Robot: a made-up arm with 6 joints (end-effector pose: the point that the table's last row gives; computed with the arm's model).
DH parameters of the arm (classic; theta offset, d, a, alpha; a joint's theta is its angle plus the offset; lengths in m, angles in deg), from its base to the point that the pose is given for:
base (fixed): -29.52 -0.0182 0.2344 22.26
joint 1: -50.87 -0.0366 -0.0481 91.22
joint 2: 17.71 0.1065 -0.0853 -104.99
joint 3: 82.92 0.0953 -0.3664 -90
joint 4: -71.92 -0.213 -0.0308 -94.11
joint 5: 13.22 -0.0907 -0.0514 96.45
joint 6: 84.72 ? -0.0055 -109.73
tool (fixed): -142.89 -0.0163 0 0
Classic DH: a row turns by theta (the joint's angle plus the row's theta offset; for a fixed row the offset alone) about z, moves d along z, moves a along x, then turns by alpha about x.
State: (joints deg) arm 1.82 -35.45 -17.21 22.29 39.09 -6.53
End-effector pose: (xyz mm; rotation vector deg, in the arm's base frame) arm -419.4 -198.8 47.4 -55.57 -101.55 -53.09
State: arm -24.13 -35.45 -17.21 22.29 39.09 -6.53
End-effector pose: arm -384.6 49.9 142.9 -77.23 -81.24 -65.56
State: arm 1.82 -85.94 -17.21 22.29 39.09 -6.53
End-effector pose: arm -358.7 -370.5 -73.0 -15.08 -66.61 -72.00
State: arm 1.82 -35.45 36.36 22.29 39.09 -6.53
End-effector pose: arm -114.9 -480.1 -180.7 5.02 -127.44 -44.17
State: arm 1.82 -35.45 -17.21 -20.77 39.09 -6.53
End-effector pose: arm -399.9 -154.8 -27.8 -69.32 -126.11 -87.61
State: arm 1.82 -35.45 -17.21 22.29 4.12 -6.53
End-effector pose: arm -423.9 -223.4 34.4 -41.14 -128.17 -22.05
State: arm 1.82 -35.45 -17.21 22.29 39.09 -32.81
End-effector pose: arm -424.8 -195.3 51.0 -85.19 -106.09 -54.37
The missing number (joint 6, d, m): -0.0327
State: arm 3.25 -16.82 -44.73 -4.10 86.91 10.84
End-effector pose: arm -389.9 125.3 77.5 -82.51 -83.09 -117.53
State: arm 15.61 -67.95 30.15 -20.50 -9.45 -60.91
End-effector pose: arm -29.4 -396.5 -406.7 28.85 102.70 112.86
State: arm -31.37 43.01 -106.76 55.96 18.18 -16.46
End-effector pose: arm 404.1 482.0 -284.7 171.91 -11.96 30.70
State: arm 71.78 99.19 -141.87 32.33 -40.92 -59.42
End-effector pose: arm 475.0 238.3 -433.7 97.20 11.96 40.34
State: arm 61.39 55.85 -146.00 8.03 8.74 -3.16
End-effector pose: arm 210.5 328.2 -416.7 111.80 43.45 76.83
